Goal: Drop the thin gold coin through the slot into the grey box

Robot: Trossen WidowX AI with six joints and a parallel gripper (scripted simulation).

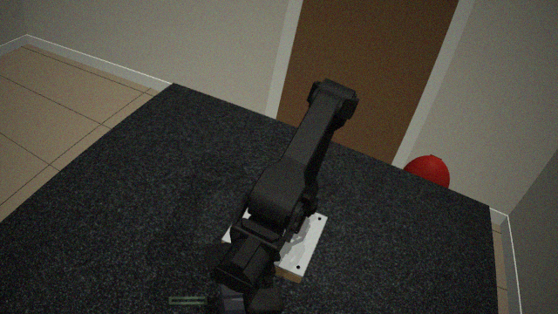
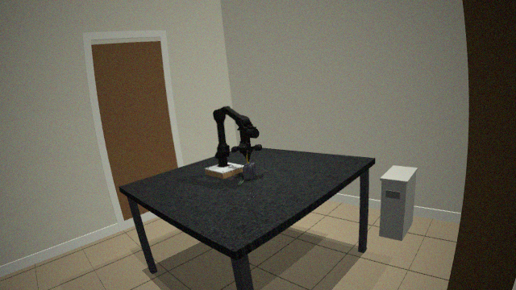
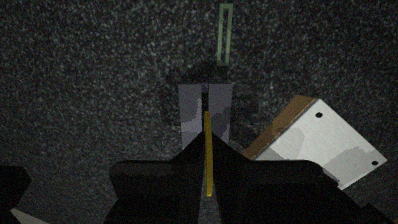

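My gripper tip is 20 mm below the gold coin.
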